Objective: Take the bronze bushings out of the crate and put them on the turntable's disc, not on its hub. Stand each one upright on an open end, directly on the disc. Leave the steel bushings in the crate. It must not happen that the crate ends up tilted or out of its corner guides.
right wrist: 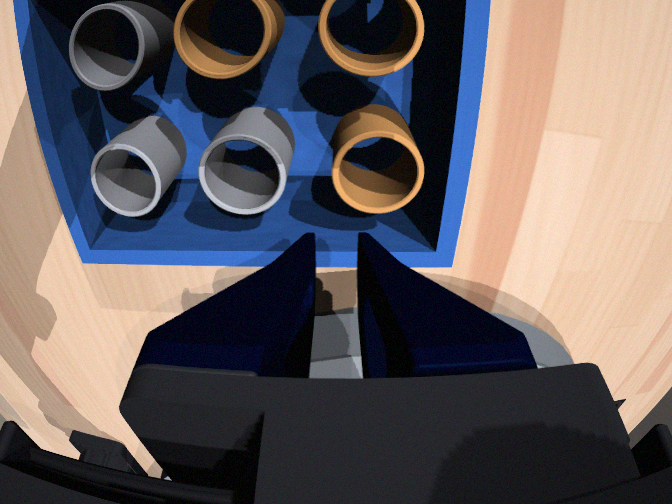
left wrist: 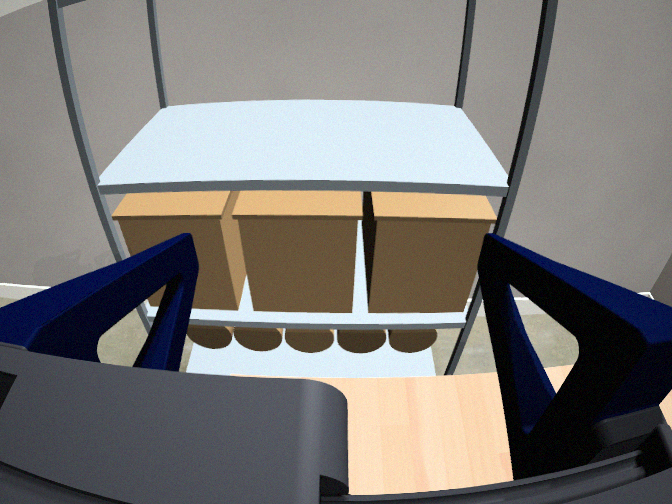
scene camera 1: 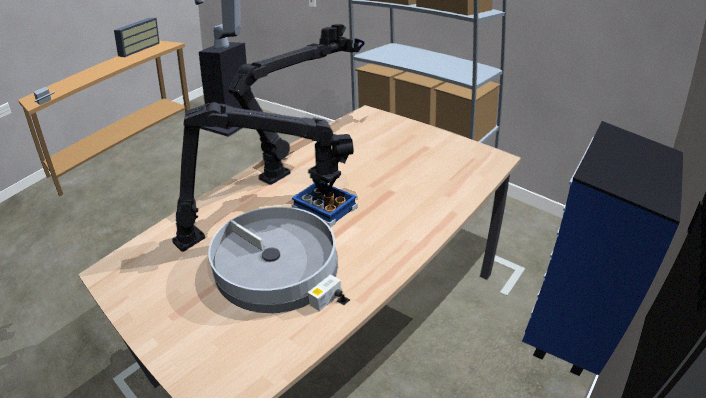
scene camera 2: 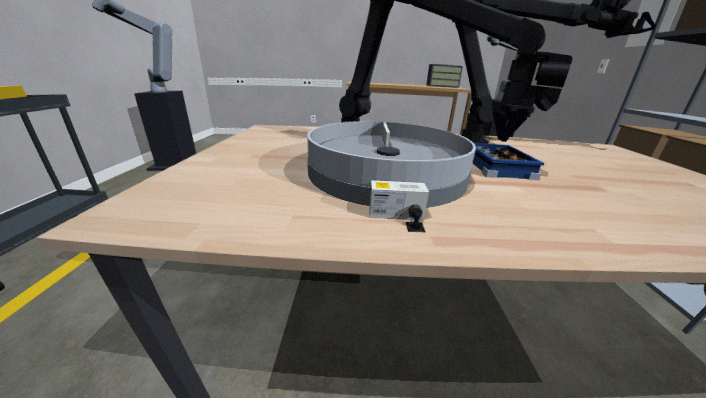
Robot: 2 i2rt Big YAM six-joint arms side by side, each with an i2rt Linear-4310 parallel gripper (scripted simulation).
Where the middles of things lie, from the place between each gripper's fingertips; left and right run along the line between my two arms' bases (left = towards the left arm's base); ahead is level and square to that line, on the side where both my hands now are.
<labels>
My right hand [scene camera 2: 501,140] is 8 cm above the blue crate [scene camera 2: 507,168], 4 cm to the right of it and 4 cm past it. From my right hand the other things lie so: turntable disc [scene camera 1: 302,249] 33 cm to the right, 5 cm below, 2 cm ahead.
I see my left gripper [scene camera 2: 642,29] 630 mm to the left of the blue crate, 450 mm above it and 260 mm short of it. From my left hand the other things lie so: turntable disc (990 mm to the right, 420 mm below, 310 mm ahead).
</labels>
